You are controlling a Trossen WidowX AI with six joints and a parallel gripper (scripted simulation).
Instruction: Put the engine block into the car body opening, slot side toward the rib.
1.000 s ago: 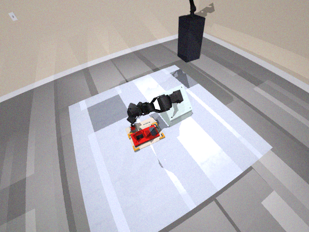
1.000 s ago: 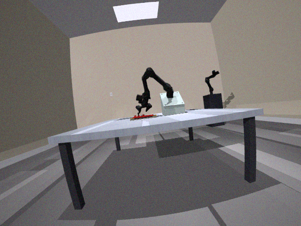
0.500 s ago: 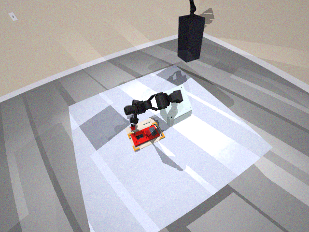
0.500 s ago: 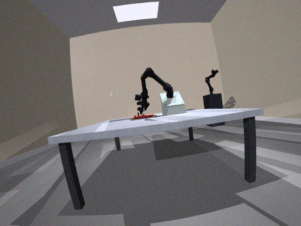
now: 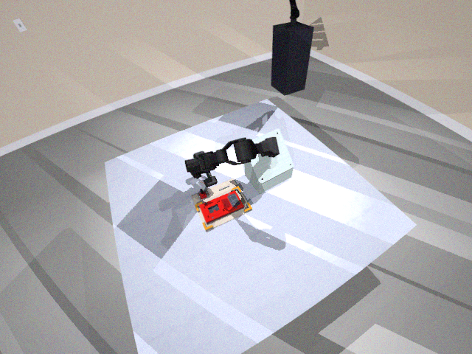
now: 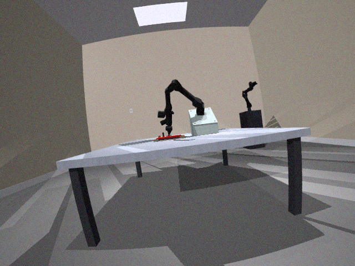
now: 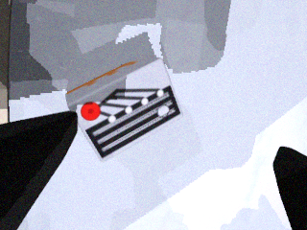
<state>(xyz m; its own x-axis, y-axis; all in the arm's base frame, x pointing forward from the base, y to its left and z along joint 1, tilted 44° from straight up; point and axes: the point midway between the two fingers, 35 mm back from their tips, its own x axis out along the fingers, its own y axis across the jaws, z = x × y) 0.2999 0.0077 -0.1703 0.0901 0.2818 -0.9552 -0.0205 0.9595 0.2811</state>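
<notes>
The grey engine block is 4 cm below my gripper tip and 1 cm to the left of it.
</notes>
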